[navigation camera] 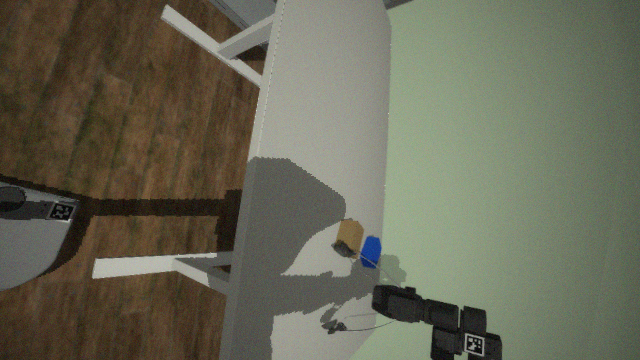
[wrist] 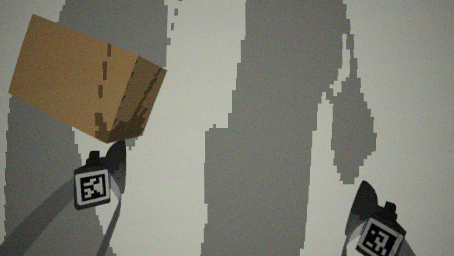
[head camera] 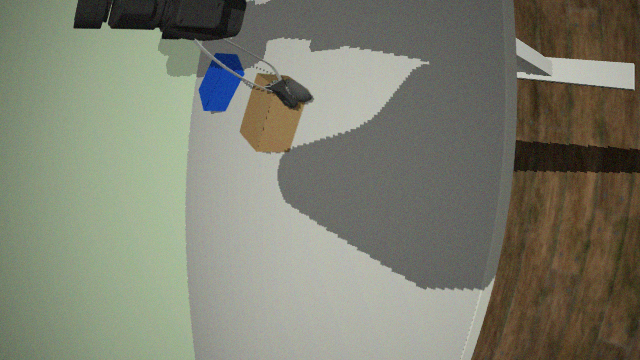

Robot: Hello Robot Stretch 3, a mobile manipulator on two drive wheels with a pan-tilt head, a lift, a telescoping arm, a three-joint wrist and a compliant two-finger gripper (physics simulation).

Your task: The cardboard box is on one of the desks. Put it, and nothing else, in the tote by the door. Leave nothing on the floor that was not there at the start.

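Frame: origin at the robot's base, x right, y ahead, z up, level; metres.
Seen in the pictures: gripper, fingertip midpoint: (navigation camera: 329, 284) (wrist: 236, 180) (head camera: 319, 29); robot's base at its link origin: (navigation camera: 7, 197).
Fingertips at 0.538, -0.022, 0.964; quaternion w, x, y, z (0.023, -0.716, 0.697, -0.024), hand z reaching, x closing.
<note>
Pixels of each thing's top centre, then the offset from my fingertips to it, as dx, dy, dz. Level surfaces: height alone.
- cardboard box at its top centre: (wrist: 66, 75) (head camera: 256, 110) (navigation camera: 357, 240) +0.056, +0.124, +0.036
- white desk at its surface level: dz -0.014
- blue block at its top centre: (head camera: 209, 81) (navigation camera: 377, 253) +0.267, +0.105, +0.031
- wooden floor at its surface level: dz -0.964
The cardboard box (head camera: 272, 127) (navigation camera: 350, 234) (wrist: 70, 70) stands on the white desk (head camera: 300, 280) (navigation camera: 325, 100) (wrist: 415, 60). My gripper (navigation camera: 339, 287) (wrist: 236, 180) is open and empty, its fingers wide apart over the desk. In the wrist view the box lies ahead of the left fingertip, mostly left of the gap between the fingers; its right corner reaches across in front of the gap. In the head camera view one fingertip overlaps the box's upper right end; the other finger is out of view. Whether the fingertip touches the box I cannot tell. The tote does not show.
A blue block (head camera: 221, 82) (navigation camera: 371, 251) lies on the desk beside the box, near the green wall (head camera: 100, 200) (navigation camera: 500, 150). White desk legs (head camera: 590, 74) (navigation camera: 135, 267) stand on the wooden floor (head camera: 575, 250) (navigation camera: 125, 125). My base (navigation camera: 35, 245) is at the left of the navigation view.
</note>
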